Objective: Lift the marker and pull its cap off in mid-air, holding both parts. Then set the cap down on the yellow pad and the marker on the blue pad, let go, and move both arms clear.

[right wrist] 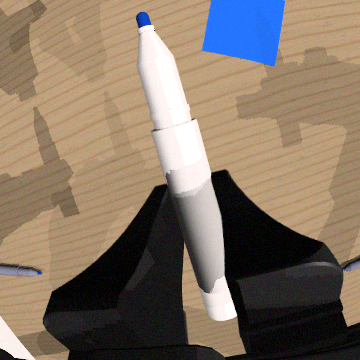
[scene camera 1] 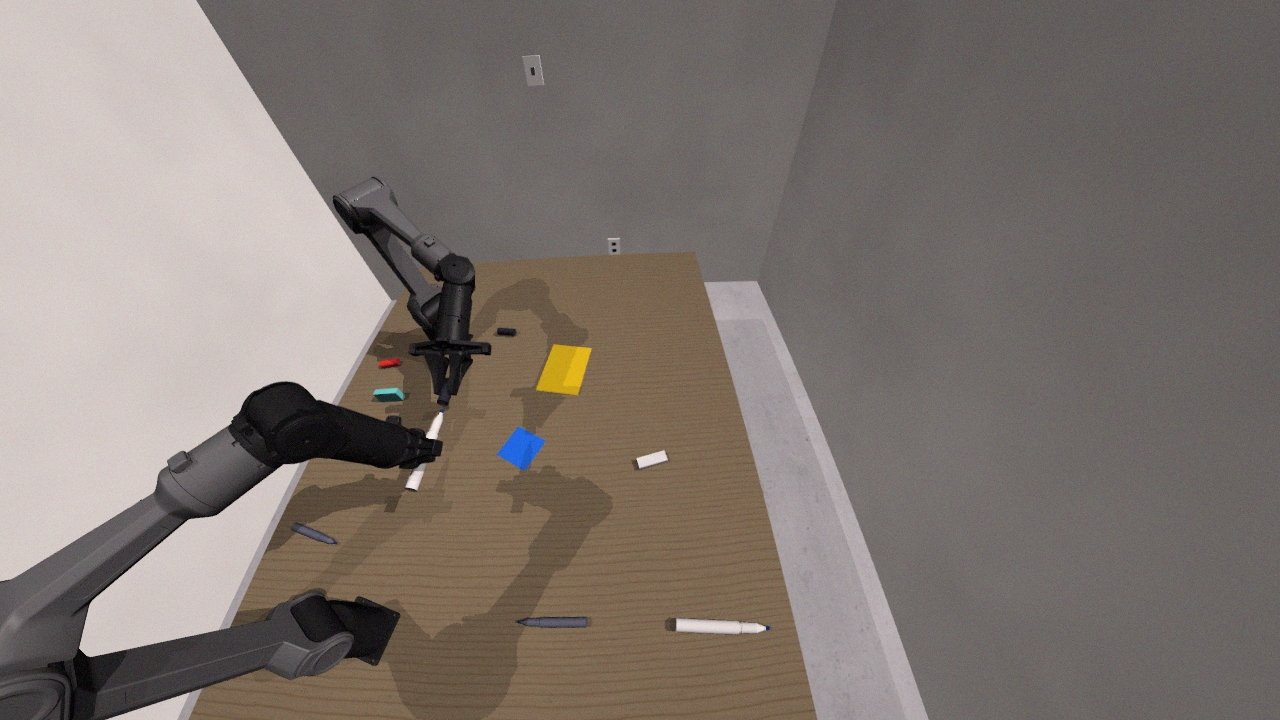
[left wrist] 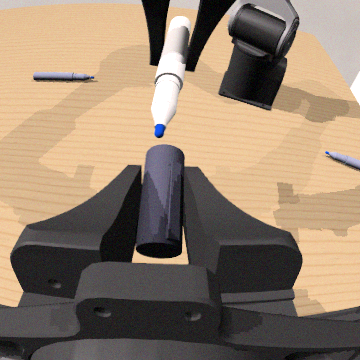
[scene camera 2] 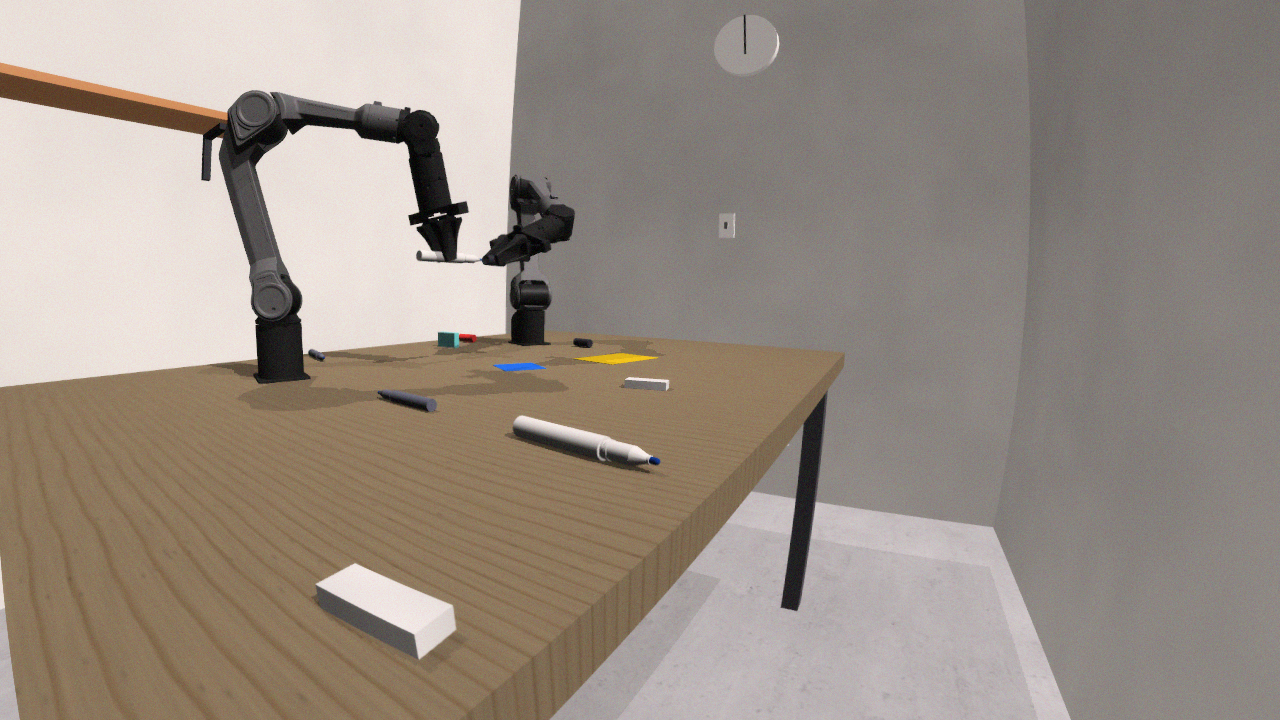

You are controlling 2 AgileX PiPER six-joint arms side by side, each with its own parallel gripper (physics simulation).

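The white marker [scene camera 1: 413,476] [scene camera 2: 431,256] [left wrist: 167,97] [right wrist: 164,90] is in mid-air, uncapped, its blue tip bare. My right gripper [scene camera 1: 428,446] [right wrist: 195,196] is shut on its body. My left gripper [scene camera 1: 448,390] [left wrist: 162,184] is shut on the dark cap [scene camera 1: 443,397] [left wrist: 162,200], also in mid-air. In the left wrist view a small gap separates the cap's end from the marker's tip. The blue pad [scene camera 1: 520,447] [scene camera 2: 519,367] [right wrist: 245,30] and the larger yellow pad [scene camera 1: 562,368] [scene camera 2: 615,359] lie flat on the table, apart from each other.
Another white marker [scene camera 1: 707,625] [scene camera 2: 572,439], grey pens [scene camera 1: 554,621] [scene camera 1: 314,533], white blocks [scene camera 1: 651,459] [scene camera 2: 384,608], a teal block [scene camera 1: 387,394], a red piece [scene camera 1: 389,363] and a black cylinder [scene camera 1: 506,331] lie on the table [scene camera 1: 644,537].
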